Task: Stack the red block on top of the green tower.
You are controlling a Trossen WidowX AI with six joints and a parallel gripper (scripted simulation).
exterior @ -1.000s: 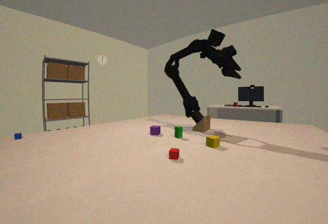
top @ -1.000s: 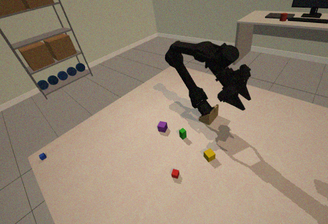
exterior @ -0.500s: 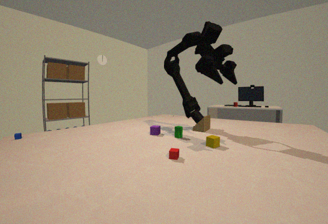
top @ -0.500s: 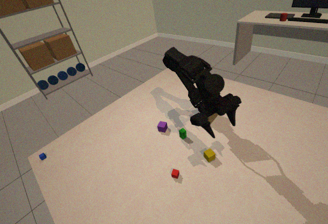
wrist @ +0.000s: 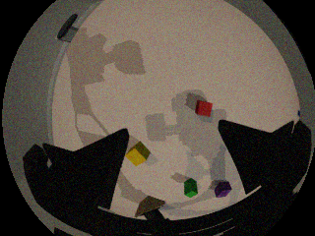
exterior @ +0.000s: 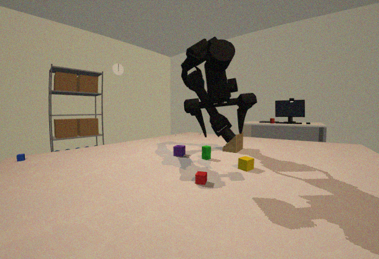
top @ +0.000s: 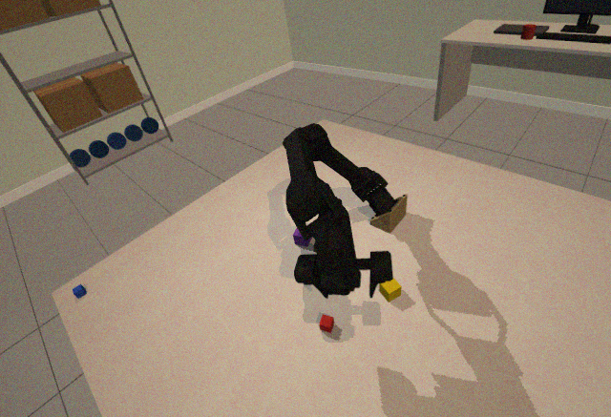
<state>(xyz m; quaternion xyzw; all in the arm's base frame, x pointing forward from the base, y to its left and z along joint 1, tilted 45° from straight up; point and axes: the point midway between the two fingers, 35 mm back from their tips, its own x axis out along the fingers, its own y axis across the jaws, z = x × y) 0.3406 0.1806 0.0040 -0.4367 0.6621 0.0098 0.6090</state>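
Now: the red block 3 cm ahead of my gripper tip, 5 cm to the right of it and 12 cm below it. From my gripper tip the other things lie so: yellow block (13 cm behind, 2 cm to the left, 11 cm below); then purple block (13 cm behind, 28 cm to the right, 11 cm below); then small blue block (44 cm ahead, 68 cm to the right, 12 cm below).
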